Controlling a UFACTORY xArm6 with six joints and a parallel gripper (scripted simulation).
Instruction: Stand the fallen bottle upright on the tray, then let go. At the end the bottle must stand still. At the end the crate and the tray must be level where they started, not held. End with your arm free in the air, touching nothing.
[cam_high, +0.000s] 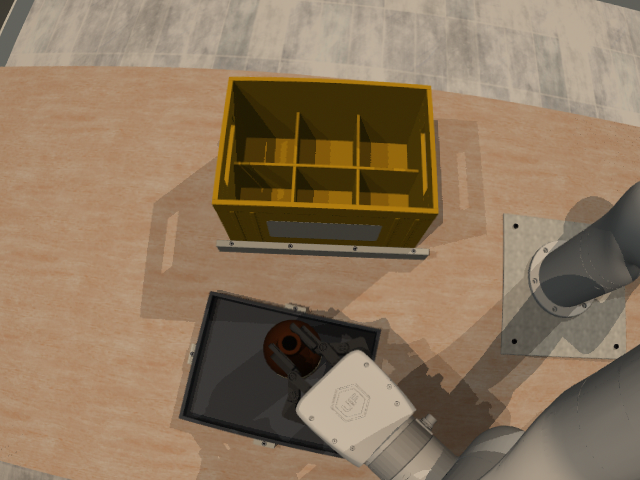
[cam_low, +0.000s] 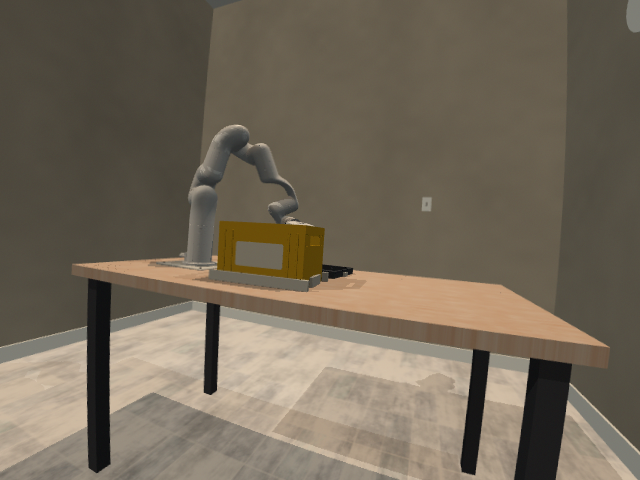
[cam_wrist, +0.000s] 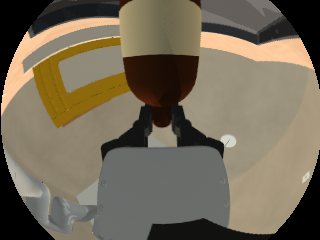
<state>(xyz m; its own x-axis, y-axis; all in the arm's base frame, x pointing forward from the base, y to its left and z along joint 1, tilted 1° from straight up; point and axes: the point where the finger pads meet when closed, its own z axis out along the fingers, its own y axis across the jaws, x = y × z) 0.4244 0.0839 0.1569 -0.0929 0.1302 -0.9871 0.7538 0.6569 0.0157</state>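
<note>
Right now my hand is 6 cm above the brown bottle. From my hand the other things lie so: yellow crate (25 cm to the right, 7 cm below, 6 cm behind); dark tray (14 cm below, 3 cm to the left, 3 cm ahead).
</note>
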